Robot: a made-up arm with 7 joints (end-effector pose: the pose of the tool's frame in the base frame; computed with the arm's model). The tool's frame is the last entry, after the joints.
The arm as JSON. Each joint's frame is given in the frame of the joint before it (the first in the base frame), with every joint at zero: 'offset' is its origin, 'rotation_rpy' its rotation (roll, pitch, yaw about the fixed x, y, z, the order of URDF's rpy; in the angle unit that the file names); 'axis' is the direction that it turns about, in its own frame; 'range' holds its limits. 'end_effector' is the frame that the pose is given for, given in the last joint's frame.
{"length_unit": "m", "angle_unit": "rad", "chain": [
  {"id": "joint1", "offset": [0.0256, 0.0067, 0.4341], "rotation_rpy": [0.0, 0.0, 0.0], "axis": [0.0, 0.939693, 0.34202], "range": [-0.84, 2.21]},
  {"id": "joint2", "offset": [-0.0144, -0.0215, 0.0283], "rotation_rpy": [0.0, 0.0, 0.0], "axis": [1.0, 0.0, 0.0], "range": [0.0, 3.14]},
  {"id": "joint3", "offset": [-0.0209, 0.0, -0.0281], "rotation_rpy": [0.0, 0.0, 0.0], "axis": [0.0, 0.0, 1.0], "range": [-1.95, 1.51]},
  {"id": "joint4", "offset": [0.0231, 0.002, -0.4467], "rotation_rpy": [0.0, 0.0, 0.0], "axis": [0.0, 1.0, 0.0], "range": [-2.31, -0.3]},
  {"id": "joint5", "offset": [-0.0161, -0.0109, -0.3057], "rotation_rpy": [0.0, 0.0, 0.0], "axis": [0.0, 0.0, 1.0], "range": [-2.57, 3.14]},
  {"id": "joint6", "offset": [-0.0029, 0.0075, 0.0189], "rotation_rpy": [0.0, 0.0, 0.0], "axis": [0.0, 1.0, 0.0], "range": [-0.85, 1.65]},
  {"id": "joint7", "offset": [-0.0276, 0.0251, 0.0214], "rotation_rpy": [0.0, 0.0, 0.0], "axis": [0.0, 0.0, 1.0], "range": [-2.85, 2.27]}
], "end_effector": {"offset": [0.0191, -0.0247, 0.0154], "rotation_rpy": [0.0, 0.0, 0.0]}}
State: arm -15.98 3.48 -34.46 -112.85 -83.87 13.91 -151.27
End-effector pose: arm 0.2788 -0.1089 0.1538 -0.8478 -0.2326 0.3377 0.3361
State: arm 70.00 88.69 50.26 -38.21 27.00 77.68 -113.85
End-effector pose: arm -0.0346 0.6396 0.5899 0.0437 0.6516 -0.3222 0.6854
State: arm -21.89 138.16 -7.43 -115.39 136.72 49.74 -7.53
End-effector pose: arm 0.1674 0.2509 0.8007 -0.0079 -0.3151 -0.2247 0.9220
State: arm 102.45 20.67 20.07 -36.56 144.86 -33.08 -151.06
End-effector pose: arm -0.6614 0.0090 0.3915 0.3494 0.7225 0.0964 0.5887
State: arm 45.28 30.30 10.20 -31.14 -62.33 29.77 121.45
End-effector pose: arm -0.3088 0.3379 -0.0114 0.5437 -0.0472 0.4501 0.7068
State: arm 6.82 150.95 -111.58 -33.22 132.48 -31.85 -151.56
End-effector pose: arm -0.1105 0.4406 1.0412 0.4206 0.7928 -0.4407 0.0181
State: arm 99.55 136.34 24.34 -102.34 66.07 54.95 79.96
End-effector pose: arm 0.3615 0.4194 0.2898 0.3948 0.1405 0.2332 0.8775
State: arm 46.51 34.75 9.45 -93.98 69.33 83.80 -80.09
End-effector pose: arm -0.1218 0.3170 0.0817 -0.2989 -0.0093 -0.3804 0.8752
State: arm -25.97 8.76 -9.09 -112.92 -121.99 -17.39 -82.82
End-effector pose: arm 0.3630 -0.0101 0.2403 -0.8612 -0.0902 0.3504 0.3568
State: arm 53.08 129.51 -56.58 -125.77 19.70 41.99 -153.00
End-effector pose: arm 0.0905 0.4275 0.4849 0.3976 -0.1895 0.7960 0.4151
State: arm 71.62 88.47 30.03 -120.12 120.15 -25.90 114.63
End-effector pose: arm 0.0667 0.4455 0.3451 -0.5649 -0.2229 0.7731 0.1831
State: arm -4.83 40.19 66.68 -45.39 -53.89 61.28 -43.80
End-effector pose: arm 0.1274 0.5299 0.0809 0.4187 0.3383 0.0466 0.8415
